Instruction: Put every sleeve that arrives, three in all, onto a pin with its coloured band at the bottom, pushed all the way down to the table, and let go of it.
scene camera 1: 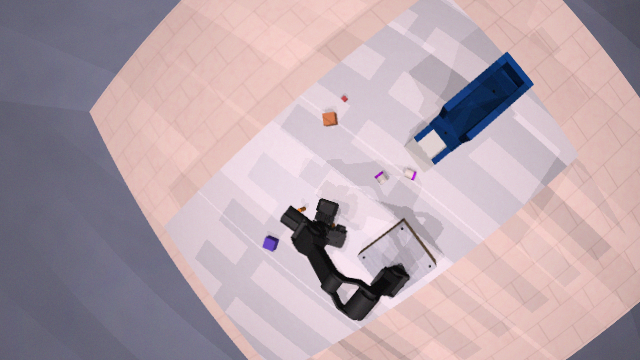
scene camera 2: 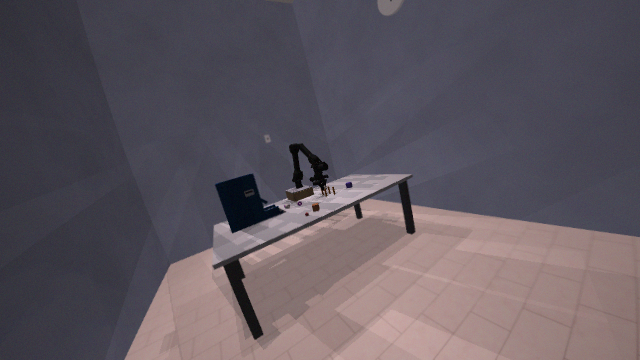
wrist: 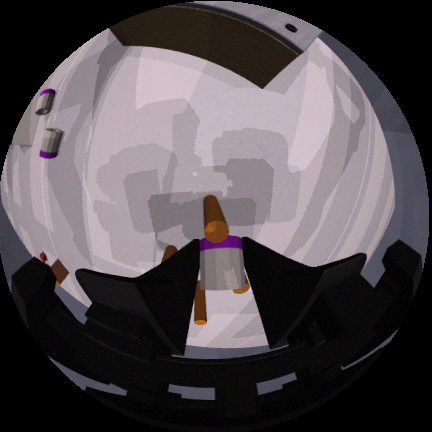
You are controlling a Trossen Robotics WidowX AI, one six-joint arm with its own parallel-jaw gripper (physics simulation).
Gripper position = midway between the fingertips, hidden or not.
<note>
In view: my gripper (scene camera 1: 324,226).
My gripper also shows in the wrist view (wrist: 220,243).
</note>
